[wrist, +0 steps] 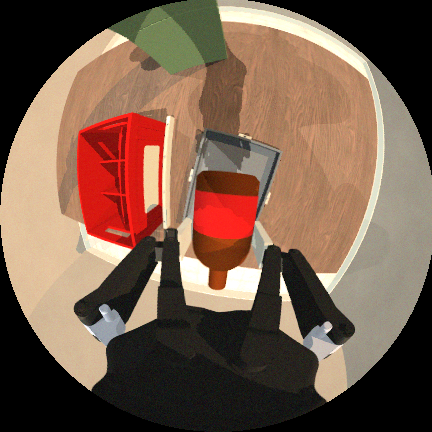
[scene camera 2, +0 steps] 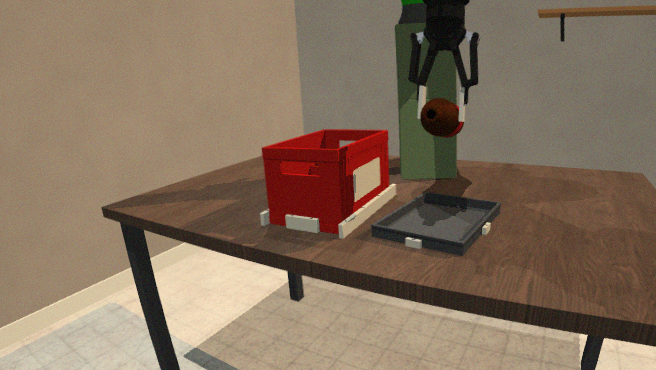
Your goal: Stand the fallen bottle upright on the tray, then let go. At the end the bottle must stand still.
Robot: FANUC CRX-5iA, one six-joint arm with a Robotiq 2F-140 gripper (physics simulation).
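Frame: origin at the arm's base, x down, y left, z ahead, level; millimetres.
Seen in the pictures: gripper, fingertip midpoint: [wrist: 222, 227] [scene camera 2: 440, 120]; arm's base, link origin: [scene camera 2: 422, 24].
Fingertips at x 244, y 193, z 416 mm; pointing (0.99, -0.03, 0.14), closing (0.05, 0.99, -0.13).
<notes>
Pixels of each thing's top centre, then the offset from my fingertips to it. Level surfaces: height alone.
- brown bottle, top centre: [wrist: 218, 254] [scene camera 2: 439, 97] dx -45, dy +1, dz +8 mm
- red crate, top centre: [wrist: 97, 185] [scene camera 2: 329, 137] dx +46, dy -269, dz +1 mm
- wooden table, surface height: dx +221 mm
- cream rail, top centre: [scene camera 2: 371, 201] [wrist: 163, 174] dx +191, dy -171, dz -9 mm
A brown bottle [scene camera 2: 438, 118] [wrist: 224, 215] with a red label is held in the air, well above the table. Its neck points toward scene camera 2, so it lies roughly level, not upright. My gripper [scene camera 2: 442, 107] [wrist: 222, 227] points down and is shut on the bottle, one light finger pad on each side of its body. The dark grey tray [scene camera 2: 417, 240] [wrist: 272, 167] lies flat on the table, below the bottle and apart from it. In the wrist view the bottle hides part of the tray.
A red crate [scene camera 2: 305, 192] [wrist: 142, 132] with inner dividers stands left of the tray on the wooden table [scene camera 2: 560, 240] [wrist: 320, 150]. A cream rail [scene camera 2: 370, 212] [wrist: 169, 170] runs between them. A green pillar [scene camera 2: 425, 150] [wrist: 185, 40] stands behind. Small light blocks touch the tray's sides.
</notes>
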